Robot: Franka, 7 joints.
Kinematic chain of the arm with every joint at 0, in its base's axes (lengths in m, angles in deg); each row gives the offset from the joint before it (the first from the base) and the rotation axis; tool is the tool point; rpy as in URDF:
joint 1: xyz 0 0 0.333 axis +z
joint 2: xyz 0 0 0 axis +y
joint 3: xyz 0 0 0.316 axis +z
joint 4: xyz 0.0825 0 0 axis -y
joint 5: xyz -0.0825 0 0.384 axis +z
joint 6: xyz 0 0 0 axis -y
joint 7: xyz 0.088 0 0 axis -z
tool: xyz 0 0 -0.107 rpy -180 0 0
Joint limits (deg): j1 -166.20..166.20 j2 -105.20..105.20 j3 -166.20..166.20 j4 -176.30..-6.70 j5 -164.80..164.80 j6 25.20..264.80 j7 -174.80..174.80
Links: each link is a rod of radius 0.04 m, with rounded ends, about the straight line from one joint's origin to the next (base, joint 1, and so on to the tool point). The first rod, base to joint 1, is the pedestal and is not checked.
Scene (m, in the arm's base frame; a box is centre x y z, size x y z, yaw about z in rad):
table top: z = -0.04
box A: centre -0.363 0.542 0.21 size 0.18 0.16 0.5 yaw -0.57
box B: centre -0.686 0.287 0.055 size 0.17 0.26 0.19 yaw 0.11
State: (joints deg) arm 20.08 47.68 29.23 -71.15 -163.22 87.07 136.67
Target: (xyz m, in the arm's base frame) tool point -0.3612 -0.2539 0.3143
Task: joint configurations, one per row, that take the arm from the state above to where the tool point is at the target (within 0.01 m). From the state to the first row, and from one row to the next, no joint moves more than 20 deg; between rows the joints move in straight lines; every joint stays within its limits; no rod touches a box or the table.
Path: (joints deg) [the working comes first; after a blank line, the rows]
Joints at the target: 114.58 54.54 96.29 -153.71 -164.80 114.10 136.67
Straight joint move there: touches box A.

1: 20.20 57.27 37.51 -88.68 -163.48 95.28 132.47
2: 20.33 66.85 45.79 -106.20 -163.75 103.49 128.26
3: 20.45 76.44 54.08 -123.72 -164.01 111.70 124.06
4: 20.58 86.03 62.36 -141.25 -164.27 119.91 119.85
5: 20.70 95.61 70.64 -158.78 -164.54 128.12 115.65
6: 20.83 105.20 78.92 -176.30 -164.80 136.33 111.45
7: 39.58 95.07 82.39 -171.78 -164.80 131.88 116.49
8: 58.33 84.94 85.87 -167.26 -164.80 127.44 121.54
9: 77.08 74.80 89.34 -162.74 -164.80 122.99 126.58
10: 95.83 64.67 92.81 -158.22 -164.80 118.54 131.63
11: 114.58 54.54 96.29 -153.71 -164.80 114.10 136.67

